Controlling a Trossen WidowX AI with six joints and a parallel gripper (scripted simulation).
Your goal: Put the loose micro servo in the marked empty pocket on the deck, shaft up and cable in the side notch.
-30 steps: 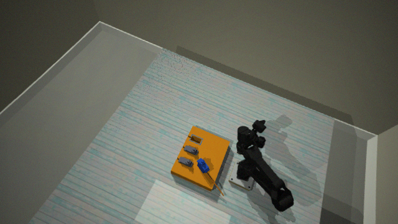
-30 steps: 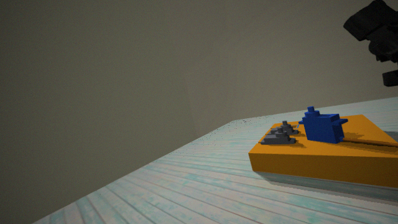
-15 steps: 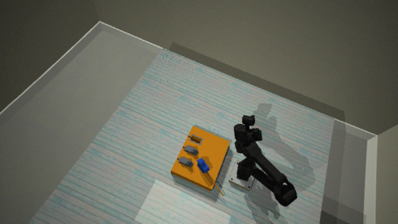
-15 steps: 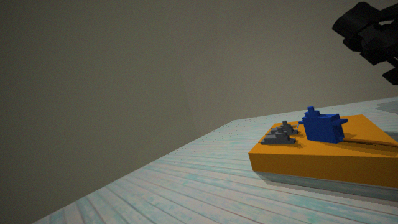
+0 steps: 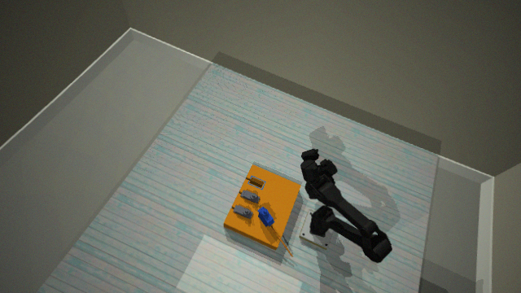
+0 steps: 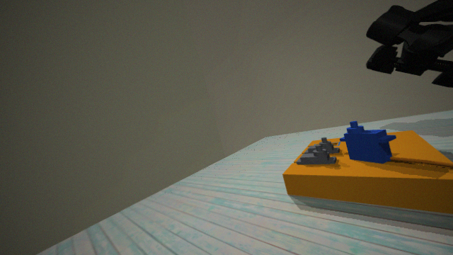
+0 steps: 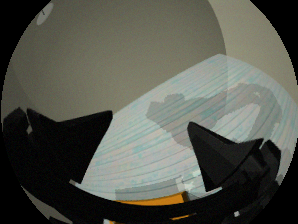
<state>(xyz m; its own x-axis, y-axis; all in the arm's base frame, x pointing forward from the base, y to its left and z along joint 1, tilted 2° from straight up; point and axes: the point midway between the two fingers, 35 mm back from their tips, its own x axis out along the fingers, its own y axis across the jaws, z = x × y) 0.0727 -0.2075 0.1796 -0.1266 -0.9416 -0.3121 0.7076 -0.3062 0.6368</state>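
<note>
The orange deck is 220 mm to the left of my gripper tip, 160 mm below it and 140 mm ahead of it.
</note>
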